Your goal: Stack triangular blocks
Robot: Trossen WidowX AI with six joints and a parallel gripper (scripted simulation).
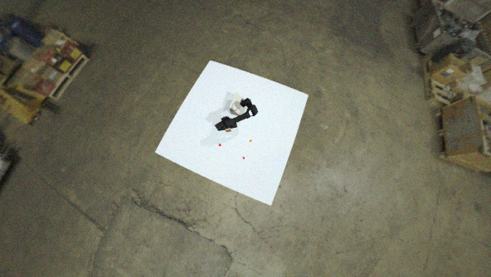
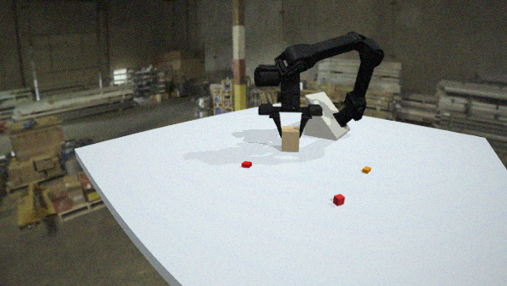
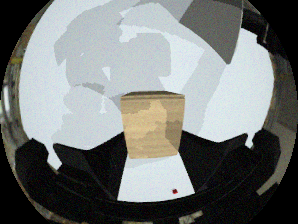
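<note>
My gripper tip is now 10 mm below the tan triangular block. From my gripper tip the other things lie so: orange cube (20 mm ahead, 260 mm to the left, 30 mm below).
</note>
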